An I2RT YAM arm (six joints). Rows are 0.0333 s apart.
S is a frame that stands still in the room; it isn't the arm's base.
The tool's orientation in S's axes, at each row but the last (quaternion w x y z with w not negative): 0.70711 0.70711 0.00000 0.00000; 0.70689 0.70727 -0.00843 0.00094; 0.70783 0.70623 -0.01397 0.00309; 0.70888 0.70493 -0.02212 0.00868; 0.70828 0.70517 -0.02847 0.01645; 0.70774 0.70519 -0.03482 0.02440; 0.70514 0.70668 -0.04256 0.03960; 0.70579 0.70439 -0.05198 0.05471
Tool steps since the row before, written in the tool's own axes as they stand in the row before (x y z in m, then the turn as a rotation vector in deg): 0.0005 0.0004 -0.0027 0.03 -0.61 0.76; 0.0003 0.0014 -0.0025 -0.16 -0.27 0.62; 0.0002 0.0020 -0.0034 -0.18 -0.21 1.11; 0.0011 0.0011 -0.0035 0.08 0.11 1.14; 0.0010 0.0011 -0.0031 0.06 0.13 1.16; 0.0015 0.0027 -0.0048 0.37 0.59 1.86; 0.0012 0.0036 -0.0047 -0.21 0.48 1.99; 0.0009 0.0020 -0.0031 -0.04 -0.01 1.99
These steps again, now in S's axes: 0.0005 0.0027 0.0004 0.03 -0.76 -0.61; 0.0003 0.0025 0.0014 -0.16 -0.62 -0.27; 0.0002 0.0034 0.0020 -0.19 -1.11 -0.21; 0.0011 0.0035 0.0011 0.05 -1.14 0.12; 0.0010 0.0031 0.0011 0.03 -1.16 0.14; 0.0013 0.0048 0.0028 0.29 -1.86 0.62; 0.0008 0.0047 0.0037 -0.27 -1.99 0.45; 0.0006 0.0031 0.0021 -0.03 -1.99 -0.01
